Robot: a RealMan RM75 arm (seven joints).
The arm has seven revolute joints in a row. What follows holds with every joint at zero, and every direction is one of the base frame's. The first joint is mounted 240.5 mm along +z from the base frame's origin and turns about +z. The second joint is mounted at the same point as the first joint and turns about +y. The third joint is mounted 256 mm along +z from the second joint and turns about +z. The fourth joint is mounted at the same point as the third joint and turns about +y. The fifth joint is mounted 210 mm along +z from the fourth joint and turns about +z. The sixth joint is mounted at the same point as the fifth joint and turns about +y. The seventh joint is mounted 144 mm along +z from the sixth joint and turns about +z. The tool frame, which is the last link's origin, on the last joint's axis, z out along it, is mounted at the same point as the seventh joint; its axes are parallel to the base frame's.
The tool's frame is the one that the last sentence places.
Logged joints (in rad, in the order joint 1, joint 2, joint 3, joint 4, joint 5, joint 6, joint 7), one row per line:
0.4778 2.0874 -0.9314 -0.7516 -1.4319 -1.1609 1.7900
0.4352 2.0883 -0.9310 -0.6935 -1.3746 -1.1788 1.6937
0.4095 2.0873 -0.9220 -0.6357 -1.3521 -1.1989 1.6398
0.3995 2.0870 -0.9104 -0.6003 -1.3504 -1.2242 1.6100
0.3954 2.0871 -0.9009 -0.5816 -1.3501 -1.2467 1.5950
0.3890 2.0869 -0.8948 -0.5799 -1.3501 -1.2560 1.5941
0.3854 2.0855 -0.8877 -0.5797 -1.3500 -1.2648 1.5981
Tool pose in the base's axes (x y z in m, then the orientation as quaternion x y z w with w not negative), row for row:
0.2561 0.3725 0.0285 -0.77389 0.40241 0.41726 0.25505
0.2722 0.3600 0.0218 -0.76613 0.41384 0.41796 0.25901
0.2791 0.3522 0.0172 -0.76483 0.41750 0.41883 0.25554
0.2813 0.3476 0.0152 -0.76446 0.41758 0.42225 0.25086
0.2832 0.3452 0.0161 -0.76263 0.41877 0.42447 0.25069
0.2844 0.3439 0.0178 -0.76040 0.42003 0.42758 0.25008
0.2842 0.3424 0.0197 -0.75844 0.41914 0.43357 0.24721
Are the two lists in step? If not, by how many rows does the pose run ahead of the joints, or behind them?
The pose runs 1 row ahead of the joints: the pose in row i belongs to the joints in row i + 1.
